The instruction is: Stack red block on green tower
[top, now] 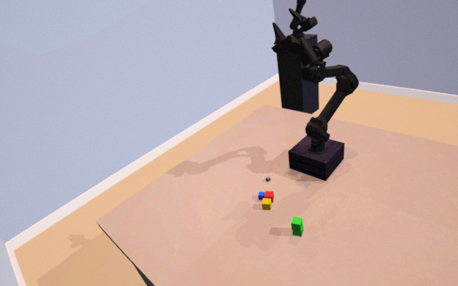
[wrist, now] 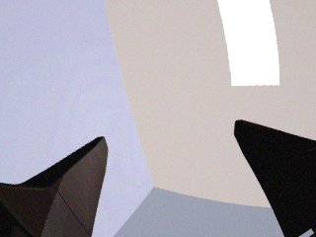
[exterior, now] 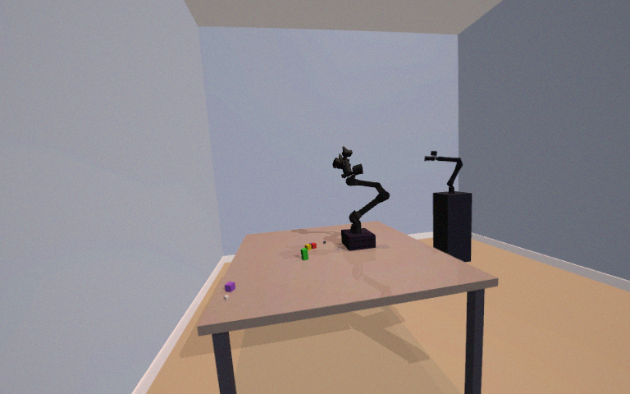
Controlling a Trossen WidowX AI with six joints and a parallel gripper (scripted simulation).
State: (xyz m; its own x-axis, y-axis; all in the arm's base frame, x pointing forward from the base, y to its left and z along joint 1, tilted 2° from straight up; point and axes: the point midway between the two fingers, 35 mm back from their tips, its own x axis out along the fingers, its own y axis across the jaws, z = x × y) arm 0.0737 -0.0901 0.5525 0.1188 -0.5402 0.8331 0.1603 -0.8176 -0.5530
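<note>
My gripper tip is now 66 cm above the red block, 25 cm short of it and 7 cm to the right of it. Round my gripper tip: blue block: 67 cm below, 26 cm ahead, 4 cm to the left; then yellow block: 66 cm below, 29 cm ahead, 9 cm to the left; then tiny grey cube: 67 cm below, 16 cm ahead, 2 cm to the right.
</note>
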